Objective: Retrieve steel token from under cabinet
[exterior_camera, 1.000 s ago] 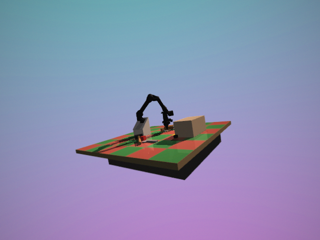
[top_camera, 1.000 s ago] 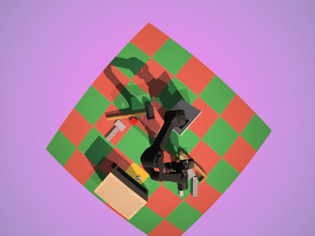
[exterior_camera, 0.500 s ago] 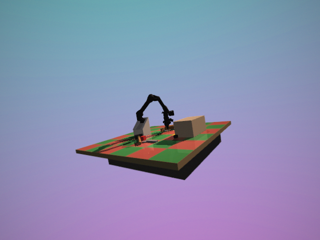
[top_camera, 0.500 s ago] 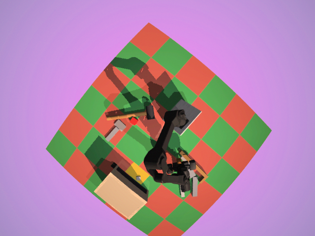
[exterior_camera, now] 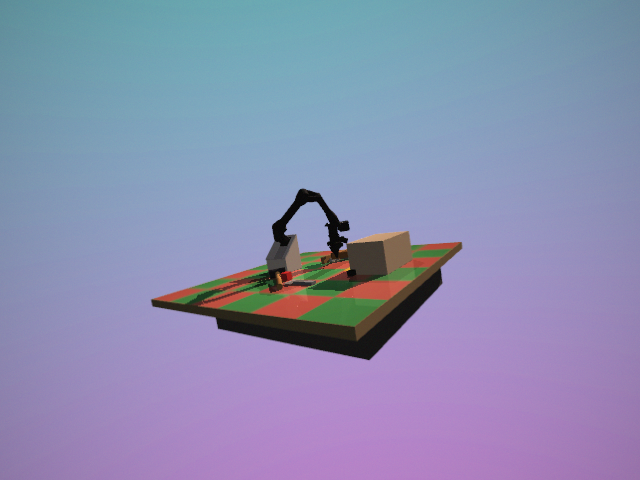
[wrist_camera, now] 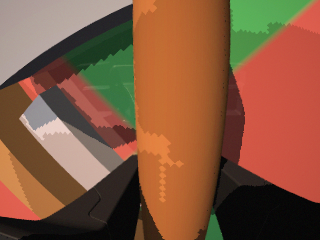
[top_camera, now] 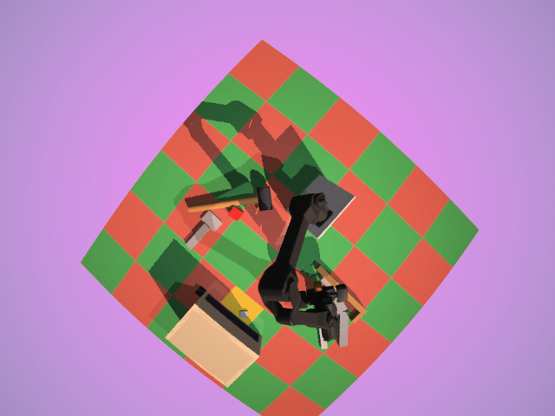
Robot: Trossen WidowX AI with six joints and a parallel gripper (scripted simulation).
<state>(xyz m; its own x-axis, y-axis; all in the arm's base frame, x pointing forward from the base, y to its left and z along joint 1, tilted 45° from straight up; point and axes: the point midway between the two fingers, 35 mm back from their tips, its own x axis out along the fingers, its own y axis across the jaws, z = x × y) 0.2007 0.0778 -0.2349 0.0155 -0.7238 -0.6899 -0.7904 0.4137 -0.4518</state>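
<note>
My gripper tip is 100 mm to the right of the grey block and 10 mm above it. From my gripper tip the other things lie so: grey bar (210 mm to the left, 50 mm ahead, 10 mm below); then grey token (290 mm ahead, 130 mm to the right, 20 mm below); then pale bar (40 mm behind, 30 mm to the left, 10 mm below).
</note>
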